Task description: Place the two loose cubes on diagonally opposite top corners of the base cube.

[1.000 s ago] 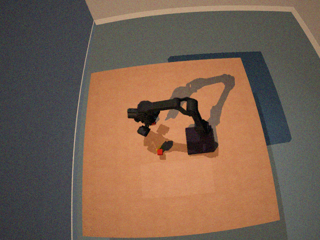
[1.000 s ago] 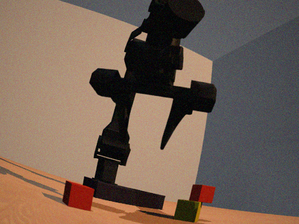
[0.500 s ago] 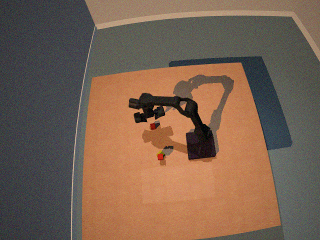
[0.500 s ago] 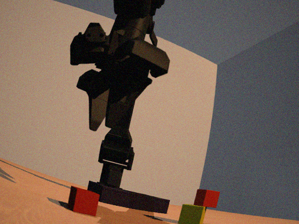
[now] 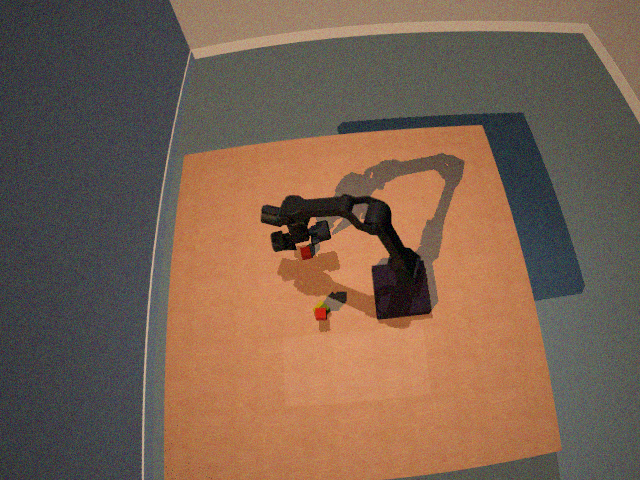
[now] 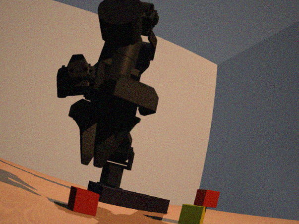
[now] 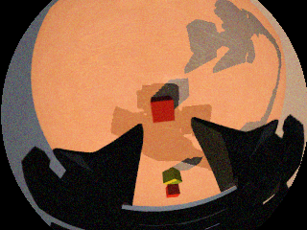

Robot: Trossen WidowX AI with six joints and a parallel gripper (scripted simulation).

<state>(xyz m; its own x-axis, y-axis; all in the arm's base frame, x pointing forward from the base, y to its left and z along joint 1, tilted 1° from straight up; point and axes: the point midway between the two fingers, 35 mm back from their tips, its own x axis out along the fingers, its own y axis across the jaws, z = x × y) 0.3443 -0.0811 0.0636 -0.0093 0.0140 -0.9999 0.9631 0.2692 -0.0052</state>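
My gripper tip is now 200 mm to the right of the yellow-green base cube, 70 mm past it and 50 mm above it.
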